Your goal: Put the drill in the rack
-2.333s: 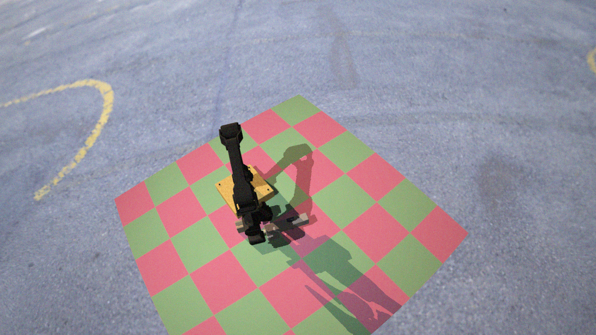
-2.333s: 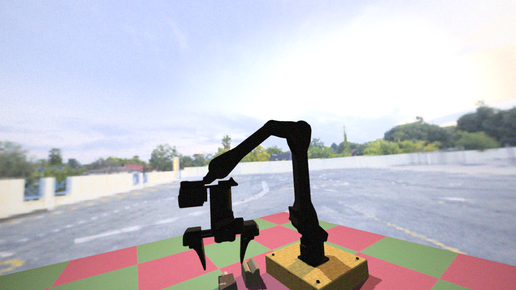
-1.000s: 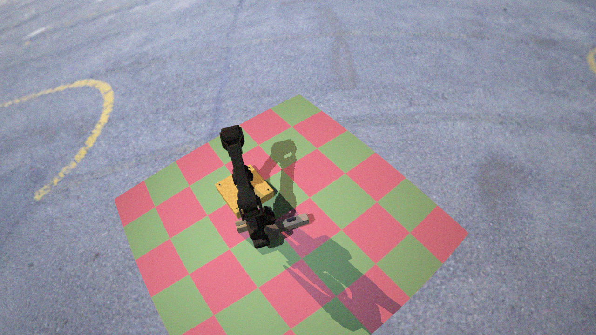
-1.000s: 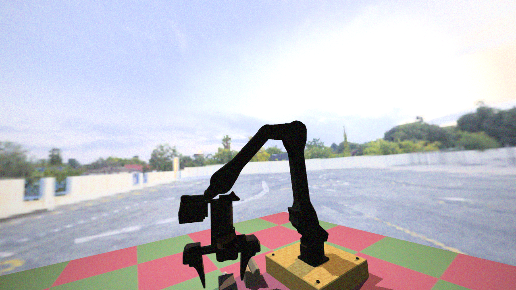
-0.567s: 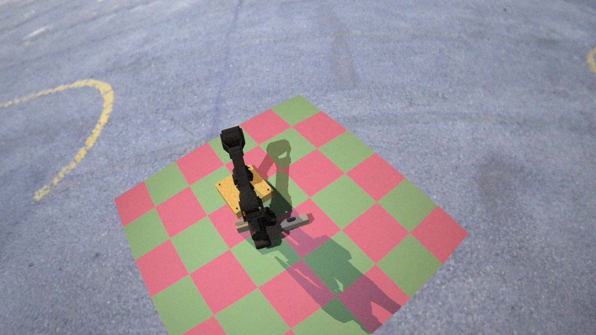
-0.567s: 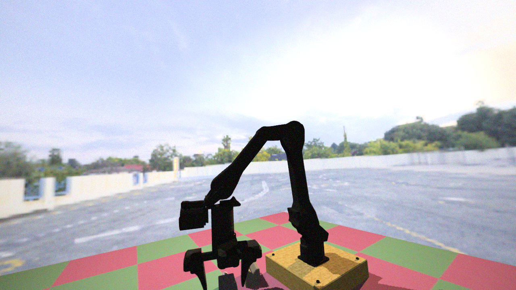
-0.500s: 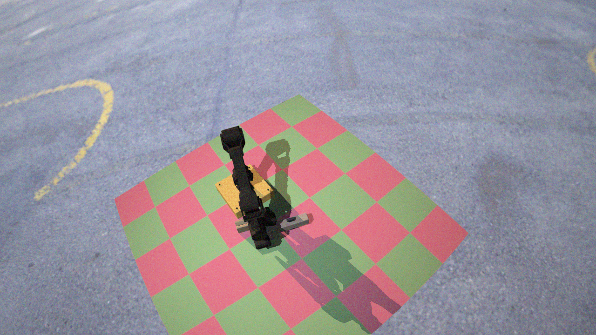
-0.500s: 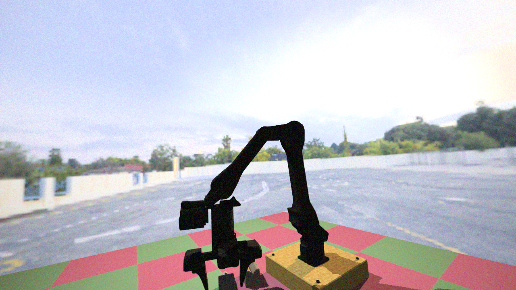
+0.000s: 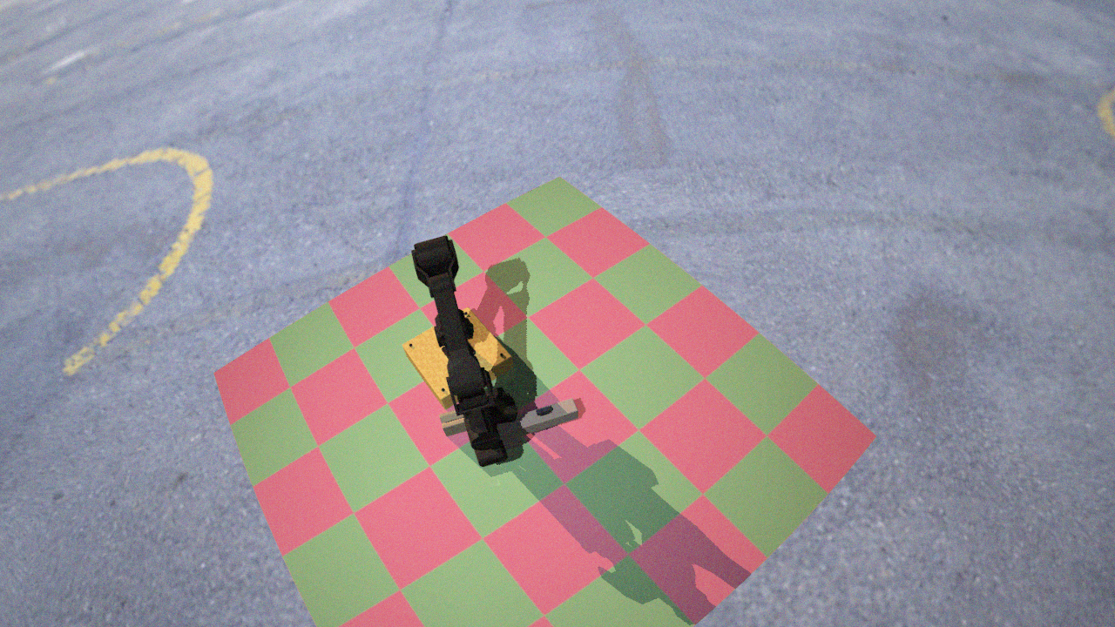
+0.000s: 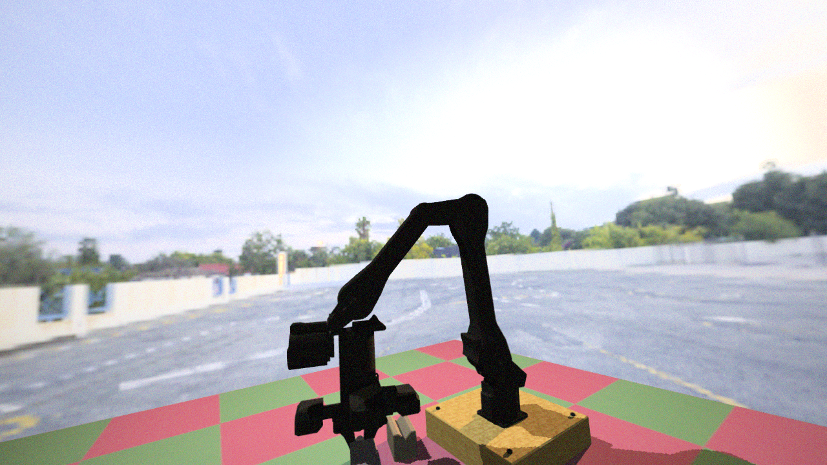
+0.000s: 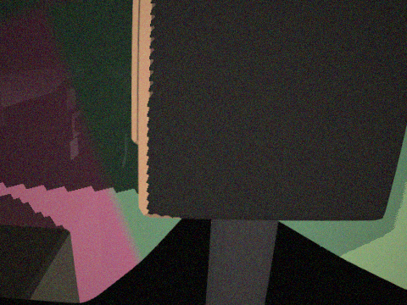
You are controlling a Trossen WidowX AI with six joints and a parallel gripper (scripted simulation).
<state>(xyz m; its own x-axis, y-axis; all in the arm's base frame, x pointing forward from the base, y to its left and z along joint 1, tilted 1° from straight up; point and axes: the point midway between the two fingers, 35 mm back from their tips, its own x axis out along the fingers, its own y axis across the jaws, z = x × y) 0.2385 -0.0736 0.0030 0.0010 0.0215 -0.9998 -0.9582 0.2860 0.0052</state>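
Now: the drill 5 cm to the left of my gripper tip, 3 cm above it and 2 cm ahead of it. From my gripper tip the other things lie so: dark key 13 cm to the left, 4 cm ahead, 3 cm above; then notched rack 9 cm behind, 3 cm to the right; then long grey block 11 cm to the left, 3 cm ahead, 2 cm above.
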